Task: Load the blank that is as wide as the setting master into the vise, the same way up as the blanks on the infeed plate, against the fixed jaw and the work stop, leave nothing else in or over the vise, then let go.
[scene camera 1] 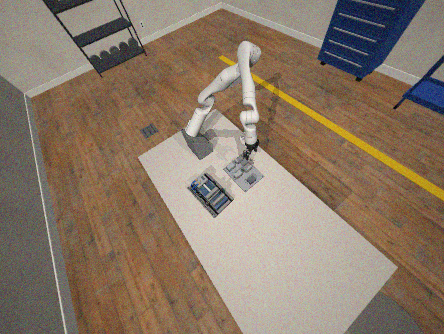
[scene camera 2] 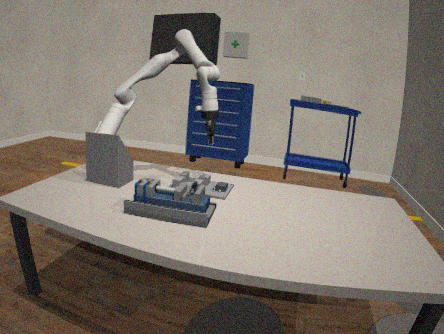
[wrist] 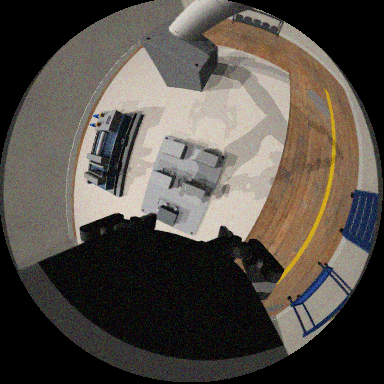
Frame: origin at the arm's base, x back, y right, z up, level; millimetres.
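Seen in the pictures: gripper, fingertip midpoint: (scene camera 1: pixel 251 155) (scene camera 2: pixel 211 143) (wrist: pixel 186 227); arm's base at its link origin: (scene camera 1: pixel 191 133) (scene camera 2: pixel 101 141) (wrist: pixel 182 31).
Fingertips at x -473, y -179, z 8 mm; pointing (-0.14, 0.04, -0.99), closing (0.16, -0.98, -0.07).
Note:
Offsets run from my fingertips to a thing's middle. "pt": to the spot under its first point. Level surfaces: height alone.
The infeed plate (scene camera 1: pixel 245 187) (scene camera 2: pixel 220 195) (wrist: pixel 187 221) lies on the table beside the vise. Light grey blanks stand on it in two rows: one blank {dx +112, dy +107, dz -165 mm} (wrist: pixel 174 148), a second blank {dx +112, dy +19, dz -165 mm} (wrist: pixel 208 157), a third blank {dx +23, dy +113, dz -165 mm} (wrist: pixel 162 178) and another blank {dx +16, dy +22, dz -165 mm} (wrist: pixel 196 188). A darker block {dx -74, dy +71, dz -170 mm} (scene camera 1: pixel 251 178) (scene camera 2: pixel 221 186) (wrist: pixel 167 215), apparently the setting master, sits at the plate's end. The blue and grey vise {dx +57, dy +361, dz -141 mm} (scene camera 1: pixel 210 194) (scene camera 2: pixel 170 202) (wrist: pixel 106 145) shows no clear blank between its jaws. My gripper (scene camera 1: pixel 247 156) (scene camera 2: pixel 211 142) (wrist: pixel 186 227) is open and empty, high above the plate.
The grey robot base (scene camera 1: pixel 198 145) (scene camera 2: pixel 107 160) (wrist: pixel 182 60) stands at one end of the table {dz -191 mm} (scene camera 1: pixel 280 240) (scene camera 2: pixel 300 240). The vise sits in a grey tray {pt dx +38, dy +455, dz -164 mm} (scene camera 2: pixel 167 214). A blue cabinet (scene camera 2: pixel 220 120) and a blue cart (scene camera 2: pixel 320 161) stand beyond the table.

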